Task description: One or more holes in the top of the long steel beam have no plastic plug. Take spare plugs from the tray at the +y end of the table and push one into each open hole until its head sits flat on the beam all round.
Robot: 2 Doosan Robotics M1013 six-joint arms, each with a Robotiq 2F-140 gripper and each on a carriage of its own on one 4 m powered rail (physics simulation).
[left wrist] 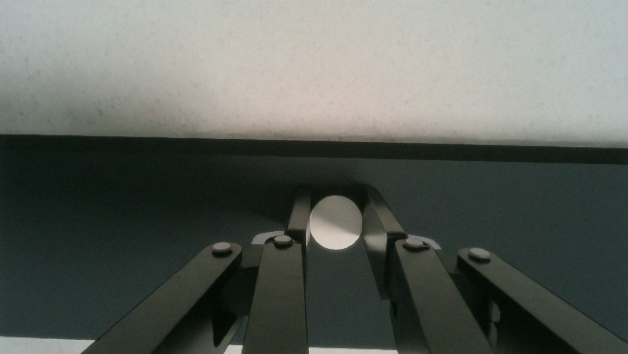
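The long steel beam point(125, 280) runs across the left wrist view as a wide dark band, slightly tilted. My left gripper point(336, 208) is shut on a white plug, close over the beam's top. The plug point(336, 223) shows its round, pale head between the two fingertips, partly shaded. The plug's shank and the beam surface directly under it are hidden, so I cannot tell whether the plug is in a hole or whether its head touches the beam. No open hole shows in this view. The tray and my right gripper do not show in this view.
A pale, speckled surface point(320, 60) lies beyond the beam's upper edge, with a thin darker strip point(150, 145) along that edge. Another pale strip point(45, 345) shows past the beam's lower edge. The gripper's finger links cover much of the lower middle.
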